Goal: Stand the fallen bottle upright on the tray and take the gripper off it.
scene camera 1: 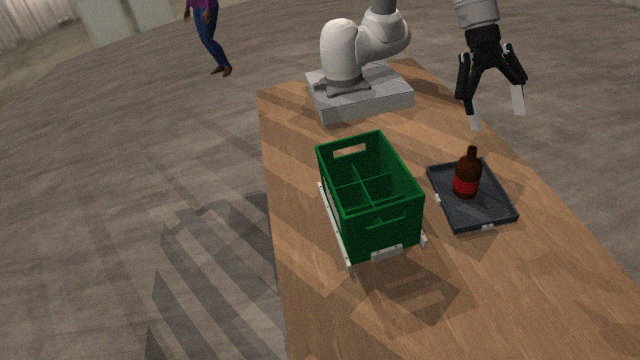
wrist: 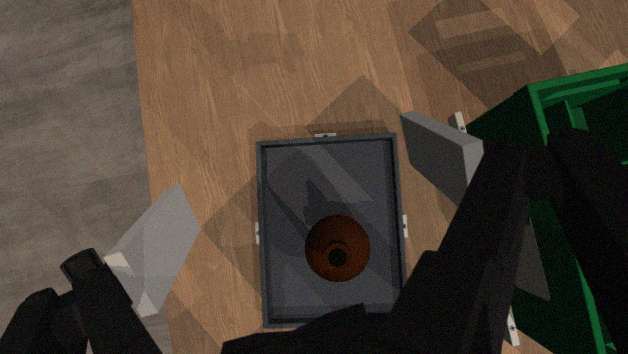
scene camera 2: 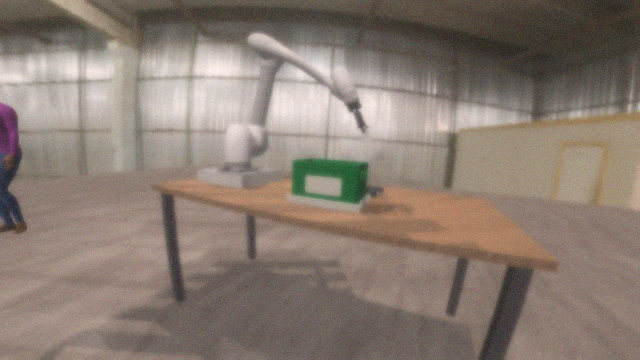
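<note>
A brown bottle with a red label stands upright on the dark grey tray. In the wrist view it shows from above, in the lower part of the tray, with its round neck opening visible. My gripper is open and empty. It hangs well above the bottle, apart from it, with its light grey finger pads spread wide. In the wrist view the pads stand to the left and right of the tray. In scene camera 2 the bottle does not show clearly; the crate stands in front of the tray area.
A green crate with inner dividers stands in white holders beside the tray on the wooden table. The arm's grey base block sits at the table's far end. A person stands on the floor beyond.
</note>
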